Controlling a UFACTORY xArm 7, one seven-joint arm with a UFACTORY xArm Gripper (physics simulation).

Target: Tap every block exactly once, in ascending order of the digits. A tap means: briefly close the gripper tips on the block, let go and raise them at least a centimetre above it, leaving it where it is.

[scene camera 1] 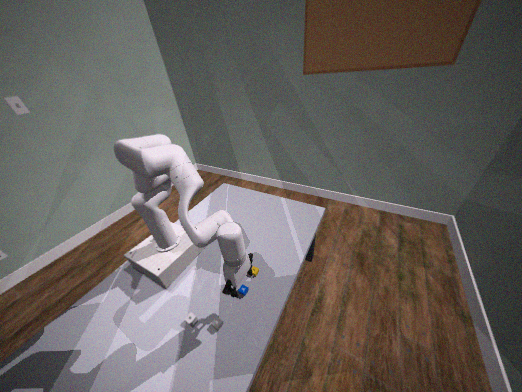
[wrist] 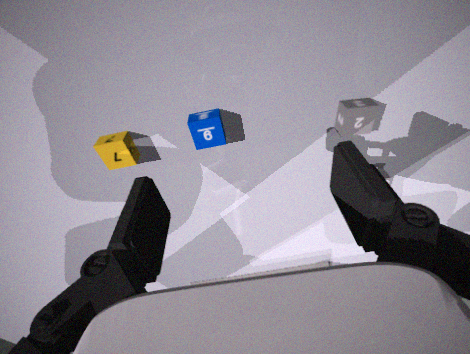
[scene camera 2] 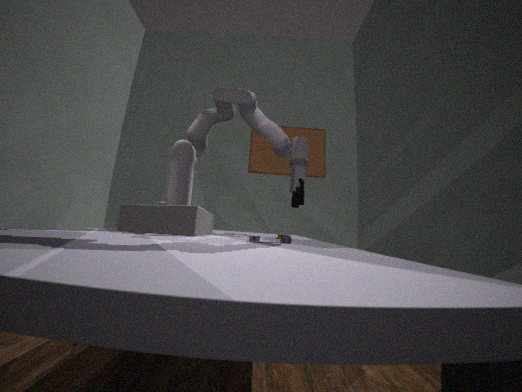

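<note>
A blue block [scene camera 1: 243, 289] [wrist: 206, 130] bears an underlined 9, upside down in the wrist view. A yellow block [scene camera 1: 255, 271] [scene camera 2: 279, 236] [wrist: 116, 151] bears a 7, also inverted, left of the blue one there. A grey block [scene camera 1: 216, 325] [wrist: 358, 116] with a 2 lies in shadow beyond the right fingertip. A white block [scene camera 1: 191, 319] [scene camera 2: 254, 239] lies beside the grey one; it cannot be made out in the wrist view. My gripper [scene camera 1: 240, 276] [scene camera 2: 298, 197] [wrist: 244, 180] is open and empty, high above the table, with the blue block ahead of and between its fingertips.
The blocks lie on the grey table [scene camera 1: 240, 360] [scene camera 2: 350, 285]. The arm's pale base box [scene camera 1: 172, 275] [scene camera 2: 155, 220] stands behind them. Broad shadows and bright bands cross the table top. The table's long edge runs beside wooden floor [scene camera 1: 380, 300].
</note>
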